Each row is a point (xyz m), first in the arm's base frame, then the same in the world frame.
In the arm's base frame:
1: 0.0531 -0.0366 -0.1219
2: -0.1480 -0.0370 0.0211
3: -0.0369 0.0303 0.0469
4: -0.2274 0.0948 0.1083
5: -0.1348 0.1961 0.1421
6: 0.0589 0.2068 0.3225
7: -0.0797 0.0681 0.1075
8: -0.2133 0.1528 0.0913
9: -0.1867 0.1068 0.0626
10: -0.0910 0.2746 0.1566
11: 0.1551 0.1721 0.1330
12: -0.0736 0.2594 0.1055
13: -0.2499 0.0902 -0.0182
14: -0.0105 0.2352 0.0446
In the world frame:
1: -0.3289 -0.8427 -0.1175
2: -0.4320 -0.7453 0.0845
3: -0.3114 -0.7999 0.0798
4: -0.3623 -0.6444 0.2119
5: -0.2239 -0.6691 0.2260
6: -0.0893 -0.8733 0.3280
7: -0.2999 -0.7690 0.1563
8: -0.3084 -0.6163 0.1997
9: -0.3332 -0.6513 0.1572
10: -0.1336 -0.6632 0.2358
11: -0.0787 -0.8951 0.1140
12: -0.1403 -0.6660 0.1802
13: -0.3896 -0.5840 0.1017
14: -0.1292 -0.7043 0.0984

